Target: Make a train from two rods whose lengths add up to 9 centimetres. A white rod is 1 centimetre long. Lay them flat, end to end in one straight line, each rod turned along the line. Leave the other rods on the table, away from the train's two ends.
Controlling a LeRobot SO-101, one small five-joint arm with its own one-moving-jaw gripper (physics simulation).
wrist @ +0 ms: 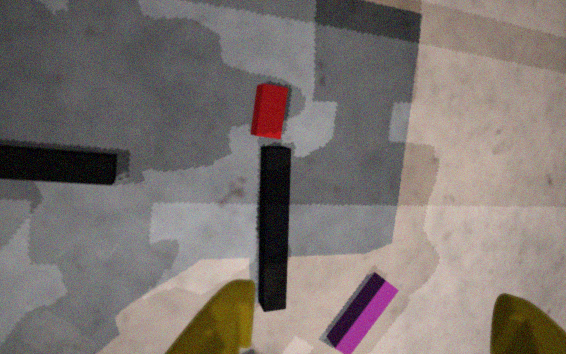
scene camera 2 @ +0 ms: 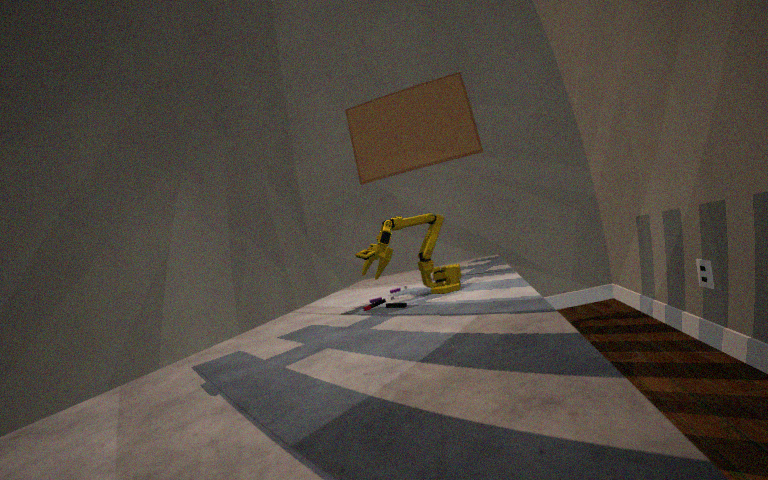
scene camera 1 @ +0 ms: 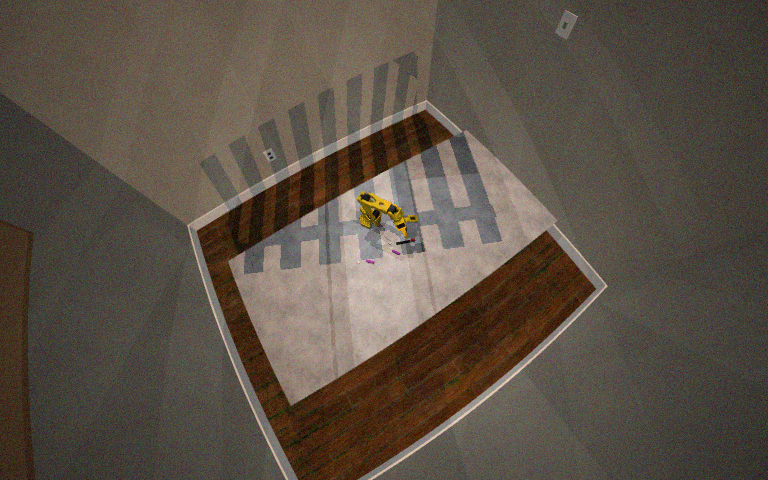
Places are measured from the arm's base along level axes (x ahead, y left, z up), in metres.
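Where they show: hand, its tool point: [wrist: 253,304] [scene camera 2: 375,277] [scene camera 1: 405,230]; arm's base, origin of its link: [scene camera 2: 441,290] [scene camera 1: 372,222].
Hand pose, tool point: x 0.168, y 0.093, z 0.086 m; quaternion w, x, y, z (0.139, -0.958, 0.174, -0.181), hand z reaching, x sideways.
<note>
Each offset is from my tool point to the top centre of the thing.
A short red rod @[dx +0.036, dy +0.024, dz -0.076 m] [scene camera 1: 412,240] [scene camera 2: 367,307] [wrist: 270,111] and a long black rod @[dx +0.021, dy -0.023, dz -0.076 m] [scene camera 1: 403,242] [scene camera 2: 377,303] [wrist: 274,227] lie flat, nearly end to end. In the wrist view a narrow gap shows between their ends, and the red rod is turned slightly off the black rod's line. My gripper [scene camera 1: 403,230] [scene camera 2: 370,276] [wrist: 376,289] is open and empty, raised above the table; its two jaws stand wide apart in the wrist view. A second long black rod @[dx -0.057, dy +0.042, dz -0.076 m] [scene camera 2: 395,305] [wrist: 57,165] lies off to the side, crosswise to the first; the arm seems to hide it in scene camera 1.
A purple rod @[dx +0.046, dy -0.084, dz -0.076 m] [scene camera 1: 395,252] [scene camera 2: 376,300] [wrist: 362,314] lies slanted beside the black rod's far end from the red one. Another purple rod @[dx +0.015, dy -0.217, dz -0.076 m] [scene camera 1: 369,261] [scene camera 2: 394,290] lies farther off, with a small white rod @[dx -0.013, dy -0.268, dz -0.076 m] [scene camera 1: 357,262] near it. Another white rod @[dx -0.012, dy -0.081, dz -0.076 m] [scene camera 1: 390,243] lies near the arm.
</note>
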